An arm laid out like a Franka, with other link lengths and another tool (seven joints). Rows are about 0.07 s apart.
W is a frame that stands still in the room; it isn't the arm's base.
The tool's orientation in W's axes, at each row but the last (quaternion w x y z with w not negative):
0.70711, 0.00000, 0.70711, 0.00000
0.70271, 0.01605, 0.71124, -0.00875
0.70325, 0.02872, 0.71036, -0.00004
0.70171, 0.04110, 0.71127, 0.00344
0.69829, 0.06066, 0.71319, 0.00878
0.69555, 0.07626, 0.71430, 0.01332
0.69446, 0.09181, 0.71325, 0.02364
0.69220, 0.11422, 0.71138, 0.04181
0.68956, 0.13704, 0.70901, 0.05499
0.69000, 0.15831, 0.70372, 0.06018
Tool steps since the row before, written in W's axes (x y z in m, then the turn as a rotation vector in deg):
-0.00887, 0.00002, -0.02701, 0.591, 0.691, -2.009
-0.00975, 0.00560, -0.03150, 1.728, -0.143, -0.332
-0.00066, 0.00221, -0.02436, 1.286, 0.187, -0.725
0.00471, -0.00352, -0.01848, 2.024, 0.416, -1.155
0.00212, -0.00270, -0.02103, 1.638, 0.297, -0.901
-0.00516, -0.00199, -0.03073, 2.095, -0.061, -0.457
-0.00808, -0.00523, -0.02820, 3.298, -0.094, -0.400
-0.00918, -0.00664, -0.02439, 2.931, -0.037, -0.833
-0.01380, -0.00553, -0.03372, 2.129, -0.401, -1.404
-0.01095, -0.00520, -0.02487, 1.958, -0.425, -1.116
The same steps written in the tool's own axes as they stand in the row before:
0.02701, 0.00002, -0.00887, 2.009, 0.691, 0.591
0.03167, 0.00494, -0.00955, 0.310, -0.086, 1.736
0.02443, 0.00120, -0.00048, 0.720, 0.210, 1.285
0.01816, -0.00441, 0.00517, 1.155, 0.451, 2.017
0.02062, -0.00457, 0.00283, 0.897, 0.329, 1.634
0.03033, -0.00628, -0.00398, 0.402, 0.072, 2.106
0.02711, -0.01048, -0.00658, 0.318, 0.167, 3.304
0.02247, -0.01271, -0.00754, 0.758, 0.089, 2.950
0.03113, -0.01593, -0.01164, 1.219, -0.506, 2.219
0.02206, -0.01397, -0.00914, 0.937, -0.465, 2.041

